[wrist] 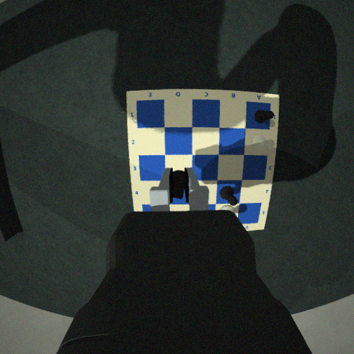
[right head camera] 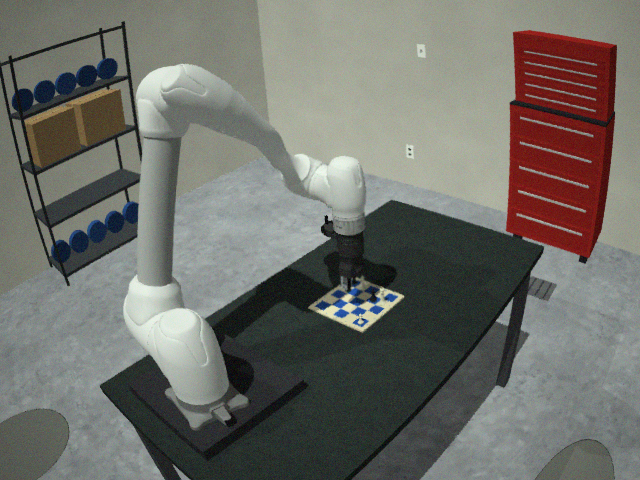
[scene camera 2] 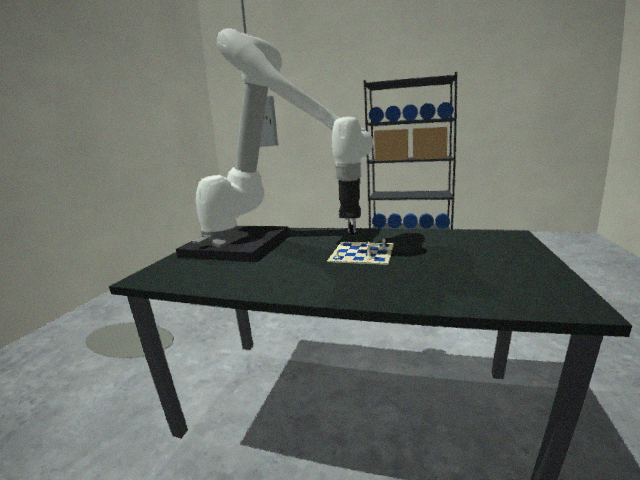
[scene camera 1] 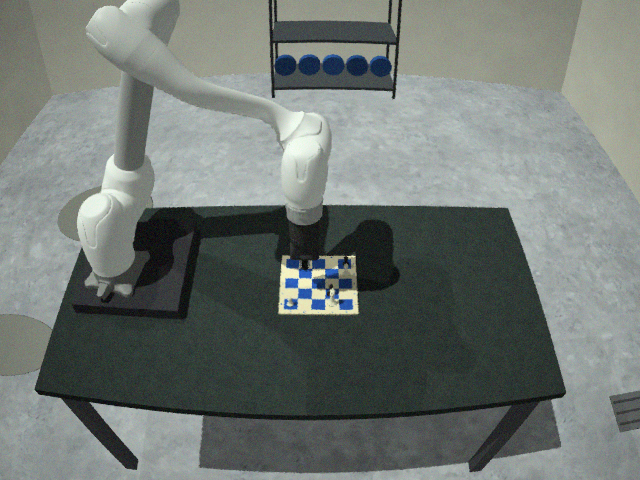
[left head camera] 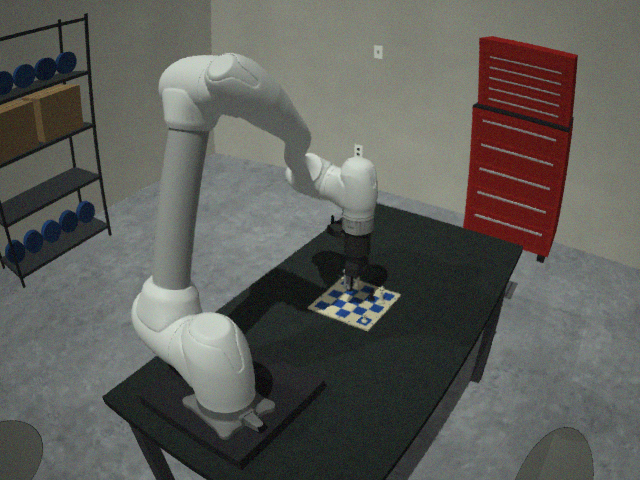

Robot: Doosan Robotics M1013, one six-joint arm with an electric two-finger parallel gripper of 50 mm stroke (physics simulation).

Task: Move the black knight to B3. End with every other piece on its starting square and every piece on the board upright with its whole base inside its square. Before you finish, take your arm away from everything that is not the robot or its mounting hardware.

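Frame: origin at the arm's base, x up, y right, z ahead, level; centimetres.
Seen in the pictures: gripper, between the fingertips: [right head camera: 346,287] [scene camera 2: 352,231] [scene camera 1: 304,264] [left head camera: 348,286]; arm's base, origin of its link: [right head camera: 206,399] [scene camera 2: 221,239] [scene camera 1: 117,271] [left head camera: 228,406].
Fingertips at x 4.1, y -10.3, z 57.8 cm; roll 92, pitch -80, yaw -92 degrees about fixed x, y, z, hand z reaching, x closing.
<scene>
Offsets run from my fingertips to a thing's top centre. Level surfaces: height alone.
My gripper [left head camera: 349,285] [right head camera: 346,285] [scene camera 1: 305,264] [scene camera 2: 351,228] [wrist: 178,177] is shut on the black knight, a small dark shape between the fingertips in the wrist view. In scene camera 2 the fingertips hang clearly above the blue and cream board @[dx -7.5, dy -0.1, dz +3.8 cm] [scene camera 1: 318,312] [wrist: 132,131]. In the wrist view they cover part of the D column near D3 and D4. One black piece @[dx -4.4, dy -8.8, dz +10.4 cm] [wrist: 261,116] [scene camera 1: 346,260] stands on A1, a pale piece [wrist: 258,140] on A2, another black piece [wrist: 227,192] on B4. The knight's exact tilt is too small to tell.
A white piece @[dx -1.2, dy +6.5, dz +8.7 cm] [scene camera 1: 332,298] [wrist: 228,208] stands at B5, close to the B4 piece. Another white piece @[dx -4.4, dy +8.9, dz -2.6 cm] [scene camera 1: 290,302] [left head camera: 364,320] stands at E5. The board lies on a dark table @[dx -8.1 cm] [scene camera 1: 413,351]. A shelf rack [scene camera 2: 455,103] and a red tool cabinet [left head camera: 519,165] stand beyond the table.
</scene>
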